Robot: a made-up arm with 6 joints. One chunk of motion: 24 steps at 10 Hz.
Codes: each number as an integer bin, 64 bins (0 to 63) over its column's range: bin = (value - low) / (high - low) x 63, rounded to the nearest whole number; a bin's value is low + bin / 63 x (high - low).
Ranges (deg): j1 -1.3..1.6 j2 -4.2..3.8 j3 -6.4..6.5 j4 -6.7..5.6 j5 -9..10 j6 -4.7..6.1
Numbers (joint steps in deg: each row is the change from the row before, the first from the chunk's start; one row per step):
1: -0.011 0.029 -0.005 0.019 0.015 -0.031
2: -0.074 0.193 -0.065 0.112 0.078 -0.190
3: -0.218 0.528 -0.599 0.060 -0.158 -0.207
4: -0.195 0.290 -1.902 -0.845 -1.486 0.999
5: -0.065 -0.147 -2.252 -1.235 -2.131 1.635
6: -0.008 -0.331 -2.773 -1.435 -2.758 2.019
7: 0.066 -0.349 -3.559 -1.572 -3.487 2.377
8: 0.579 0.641 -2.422 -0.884 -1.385 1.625
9: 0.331 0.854 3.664 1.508 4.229 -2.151
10: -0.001 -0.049 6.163 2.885 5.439 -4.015
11: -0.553 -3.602 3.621 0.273 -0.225 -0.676
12: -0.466 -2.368 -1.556 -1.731 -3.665 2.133
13: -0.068 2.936 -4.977 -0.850 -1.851 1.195
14: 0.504 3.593 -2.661 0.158 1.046 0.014
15: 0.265 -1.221 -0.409 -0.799 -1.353 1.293
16: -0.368 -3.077 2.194 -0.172 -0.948 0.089
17: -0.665 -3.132 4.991 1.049 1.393 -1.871
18: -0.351 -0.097 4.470 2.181 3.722 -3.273
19: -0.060 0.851 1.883 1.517 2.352 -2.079
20: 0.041 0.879 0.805 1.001 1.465 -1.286
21: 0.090 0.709 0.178 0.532 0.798 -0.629
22: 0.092 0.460 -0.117 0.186 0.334 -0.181
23: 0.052 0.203 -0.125 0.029 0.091 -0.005
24: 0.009 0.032 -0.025 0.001 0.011 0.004
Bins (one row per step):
1: 28 33 31 34 30 27
2: 27 35 31 35 30 26
3: 24 37 28 35 29 26
4: 24 35 22 30 25 33
5: 27 32 20 28 23 37
6: 28 30 18 27 21 39
7: 30 30 14 26 18 41
8: 41 38 19 30 25 37
9: 35 40 49 42 44 15
10: 28 33 61 49 48 4
11: 16 5 49 36 29 23
12: 18 14 24 25 18 40
13: 27 56 7 30 24 34
14: 39 61 18 35 33 27
15: 34 23 29 30 25 35
16: 20 9 42 33 27 28
17: 14 8 56 40 34 17
18: 21 32 53 45 42 8
19: 27 40 40 42 38 15
20: 29 40 35 39 35 20
21: 30 39 32 37 32 24
22: 30 37 31 35 31 26
23: 29 35 31 34 30 27
24: 28 33 31 34 30 27

